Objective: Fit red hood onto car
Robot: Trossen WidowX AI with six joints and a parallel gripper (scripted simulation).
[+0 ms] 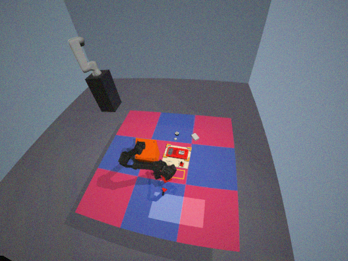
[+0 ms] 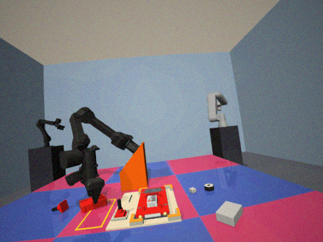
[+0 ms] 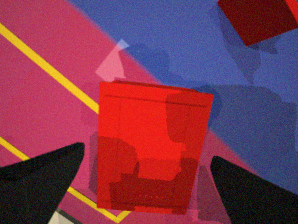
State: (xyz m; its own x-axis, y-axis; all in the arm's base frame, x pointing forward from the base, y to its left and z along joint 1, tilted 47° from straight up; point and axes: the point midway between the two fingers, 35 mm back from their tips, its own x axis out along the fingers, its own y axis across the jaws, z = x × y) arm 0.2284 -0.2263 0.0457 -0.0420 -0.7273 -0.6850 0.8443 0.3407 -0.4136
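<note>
Now: gripper tip 10 mm above the red hood. Also, from my gripper tip: grey engine block (250 mm to the left, 110 mm ahead); black tyre (500 mm to the left, 30 mm ahead, 10 mm below).
</note>
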